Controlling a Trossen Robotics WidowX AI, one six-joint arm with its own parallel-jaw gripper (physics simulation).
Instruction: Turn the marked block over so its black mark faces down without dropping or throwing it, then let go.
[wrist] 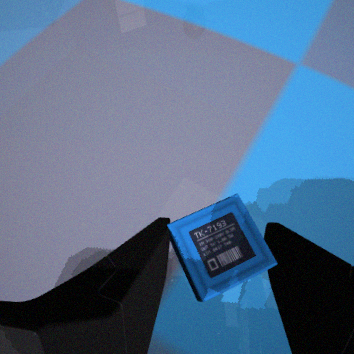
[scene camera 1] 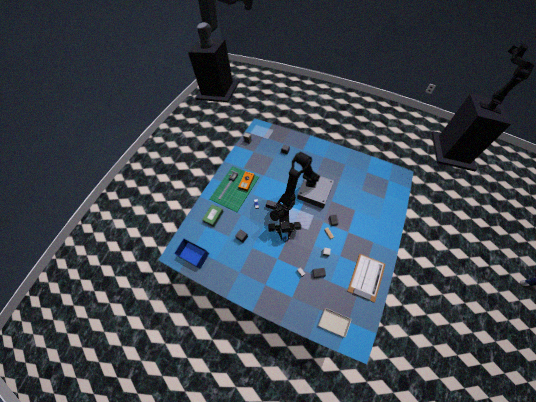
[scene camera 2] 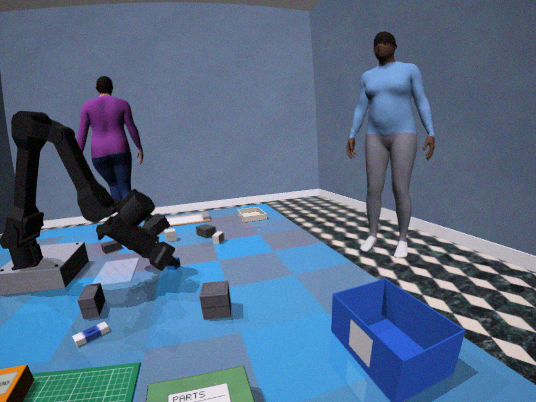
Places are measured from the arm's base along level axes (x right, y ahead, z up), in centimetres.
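Where they show: gripper, fingertip midpoint: (wrist: 216, 231) (scene camera 1: 285, 240) (scene camera 2: 175, 262); arm's base at its link origin: (scene camera 1: 311, 182) (scene camera 2: 28, 263).
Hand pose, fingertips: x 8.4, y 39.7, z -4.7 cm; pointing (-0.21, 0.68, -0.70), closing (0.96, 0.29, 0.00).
Observation:
Each offset is from my fingertips to the top centre of the thing.
The marked block {dz +1.2, dx +0.2, dy -0.7 cm} (wrist: 200, 285) is a small blue block with a black printed label, its black mark, facing up toward the wrist camera. It sits slightly turned between the fingers in the wrist view. My gripper (scene camera 1: 285, 237) (scene camera 2: 171, 265) (wrist: 216, 231) is shut on it, with the left finger at its left corner and the right finger at its right corner. The arm hides the block in both scene views. How high the block stands above the surface cannot be told.
A dark block {dz +3.7, dx +25.4, dy +4.0 cm} (scene camera 1: 241, 235) (scene camera 2: 215, 300) and a blue bin {dz +6.0, dx +50.7, dy +22.0 cm} (scene camera 1: 192, 253) (scene camera 2: 400, 345) stand to one side. A second dark block {dz +3.0, dx +13.1, dy -20.3 cm} (scene camera 2: 91, 300) stands nearer the arm base (scene camera 1: 316, 191). A white block {dz +2.3, dx -24.9, dy +2.0 cm} (scene camera 1: 326, 252) (scene camera 2: 170, 234), a dark one {dz +1.9, dx -22.7, dy +14.8 cm} (scene camera 1: 318, 273) and a cream tray {dz +1.1, dx -35.6, dy +39.1 cm} (scene camera 1: 334, 323) lie opposite.

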